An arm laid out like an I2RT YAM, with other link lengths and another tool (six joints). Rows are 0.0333 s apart.
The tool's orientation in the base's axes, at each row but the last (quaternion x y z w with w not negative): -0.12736 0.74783 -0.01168 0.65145; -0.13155 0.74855 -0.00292 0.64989; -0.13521 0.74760 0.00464 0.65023; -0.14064 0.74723 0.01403 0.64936; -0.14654 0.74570 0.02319 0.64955; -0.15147 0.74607 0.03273 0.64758; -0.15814 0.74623 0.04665 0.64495; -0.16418 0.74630 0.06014 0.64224; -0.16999 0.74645 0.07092 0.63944; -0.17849 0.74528 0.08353 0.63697; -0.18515 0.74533 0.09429 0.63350; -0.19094 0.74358 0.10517 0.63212
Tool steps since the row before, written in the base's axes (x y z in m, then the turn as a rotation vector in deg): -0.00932 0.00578 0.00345 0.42 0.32 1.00; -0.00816 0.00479 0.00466 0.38 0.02 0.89; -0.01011 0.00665 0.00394 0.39 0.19 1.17; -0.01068 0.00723 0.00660 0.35 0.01 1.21; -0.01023 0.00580 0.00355 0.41 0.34 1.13; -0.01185 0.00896 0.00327 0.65 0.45 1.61; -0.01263 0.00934 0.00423 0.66 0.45 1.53; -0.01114 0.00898 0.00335 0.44 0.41 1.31; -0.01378 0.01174 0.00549 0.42 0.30 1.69; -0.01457 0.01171 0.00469 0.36 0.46 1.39; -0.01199 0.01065 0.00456 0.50 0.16 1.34; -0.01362 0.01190 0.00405 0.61 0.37 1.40
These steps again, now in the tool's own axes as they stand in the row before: -0.00343 0.00659 -0.00877 -1.09 0.05 0.31; -0.00451 0.00538 -0.00787 -0.92 -0.21 0.24; -0.00395 0.00785 -0.00921 -1.22 -0.10 0.23; -0.00657 0.00831 -0.00988 -1.22 -0.27 0.15; -0.00340 0.00754 -0.00909 -1.21 0.05 0.30; -0.00347 0.01123 -0.00966 -1.73 0.02 0.48; -0.00429 0.01200 -0.01011 -1.65 0.02 0.50; -0.00343 0.01162 -0.00832 -1.40 0.08 0.32; -0.00557 0.01508 -0.00997 -1.76 -0.05 0.20; -0.00464 0.01574 -0.01010 -1.48 0.15 0.25; -0.00459 0.01404 -0.00773 -1.40 -0.18 0.27; -0.00402 0.01610 -0.00825 -1.51 -0.04 0.45
